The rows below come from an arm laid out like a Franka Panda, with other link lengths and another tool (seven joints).
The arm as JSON. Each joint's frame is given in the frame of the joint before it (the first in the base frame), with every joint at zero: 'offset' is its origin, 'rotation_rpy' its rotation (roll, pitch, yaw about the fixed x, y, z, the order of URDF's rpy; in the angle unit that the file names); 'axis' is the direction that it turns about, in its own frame. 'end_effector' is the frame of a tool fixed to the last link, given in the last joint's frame.
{
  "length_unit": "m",
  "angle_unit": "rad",
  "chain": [
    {
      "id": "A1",
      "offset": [
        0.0,
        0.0,
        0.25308
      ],
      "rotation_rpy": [
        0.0,
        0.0,
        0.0
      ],
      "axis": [
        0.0,
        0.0,
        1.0
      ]
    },
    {
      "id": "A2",
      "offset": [
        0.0,
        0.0,
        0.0
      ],
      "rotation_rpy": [
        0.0,
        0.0,
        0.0
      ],
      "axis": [
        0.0,
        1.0,
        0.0
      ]
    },
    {
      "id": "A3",
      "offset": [
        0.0,
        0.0,
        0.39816
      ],
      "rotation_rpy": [
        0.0,
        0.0,
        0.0
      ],
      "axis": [
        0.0,
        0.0,
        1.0
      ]
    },
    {
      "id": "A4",
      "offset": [
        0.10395,
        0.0,
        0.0
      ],
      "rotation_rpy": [
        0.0,
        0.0,
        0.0
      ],
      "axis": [
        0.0,
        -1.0,
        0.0
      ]
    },
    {
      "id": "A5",
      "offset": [
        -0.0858,
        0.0,
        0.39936
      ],
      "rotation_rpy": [
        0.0,
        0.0,
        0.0
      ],
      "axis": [
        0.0,
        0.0,
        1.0
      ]
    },
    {
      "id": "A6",
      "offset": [
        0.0,
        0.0,
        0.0
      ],
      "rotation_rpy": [
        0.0,
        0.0,
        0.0
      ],
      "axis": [
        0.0,
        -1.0,
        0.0
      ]
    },
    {
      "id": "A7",
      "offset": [
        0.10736,
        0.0,
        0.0
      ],
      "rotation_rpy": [
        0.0,
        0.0,
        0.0
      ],
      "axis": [
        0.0,
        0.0,
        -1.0
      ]
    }
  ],
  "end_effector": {
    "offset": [
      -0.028,
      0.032,
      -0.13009
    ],
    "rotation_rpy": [
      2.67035,
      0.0,
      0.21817
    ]
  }
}
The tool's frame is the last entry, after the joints.
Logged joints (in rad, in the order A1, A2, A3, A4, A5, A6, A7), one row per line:
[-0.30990, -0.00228, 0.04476, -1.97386, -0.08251, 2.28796, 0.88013]
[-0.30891, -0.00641, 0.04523, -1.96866, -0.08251, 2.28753, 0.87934]
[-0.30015, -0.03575, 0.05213, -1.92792, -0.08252, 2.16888, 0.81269]
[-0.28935, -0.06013, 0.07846, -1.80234, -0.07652, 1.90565, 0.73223]
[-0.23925, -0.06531, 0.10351, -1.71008, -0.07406, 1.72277, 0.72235]
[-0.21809, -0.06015, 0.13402, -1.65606, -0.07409, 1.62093, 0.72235]
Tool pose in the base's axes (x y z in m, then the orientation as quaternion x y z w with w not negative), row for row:
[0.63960, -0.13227, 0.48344, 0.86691, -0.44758, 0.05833, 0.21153]
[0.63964, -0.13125, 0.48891, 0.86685, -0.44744, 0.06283, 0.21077]
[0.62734, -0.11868, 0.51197, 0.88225, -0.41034, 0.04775, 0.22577]
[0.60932, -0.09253, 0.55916, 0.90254, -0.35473, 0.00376, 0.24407]
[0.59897, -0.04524, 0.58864, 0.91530, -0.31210, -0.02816, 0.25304]
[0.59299, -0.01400, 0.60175, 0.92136, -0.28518, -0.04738, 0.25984]
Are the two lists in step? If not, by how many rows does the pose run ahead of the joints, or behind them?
They are in step.
